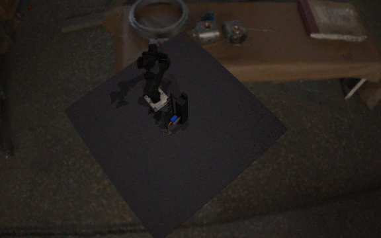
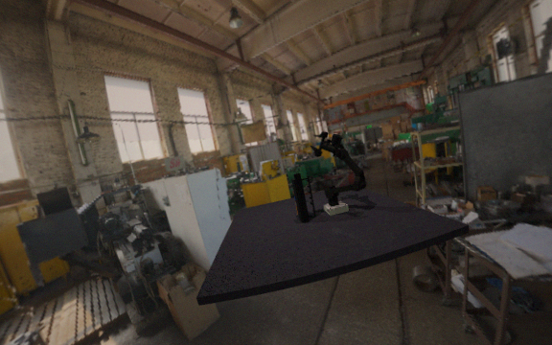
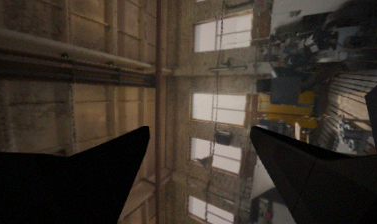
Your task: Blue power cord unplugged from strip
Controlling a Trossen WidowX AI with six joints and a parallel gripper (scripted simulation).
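Right now my gripper tip is 400 mm above the blue plug, 190 mm short of it and 70 mm to the right of it.
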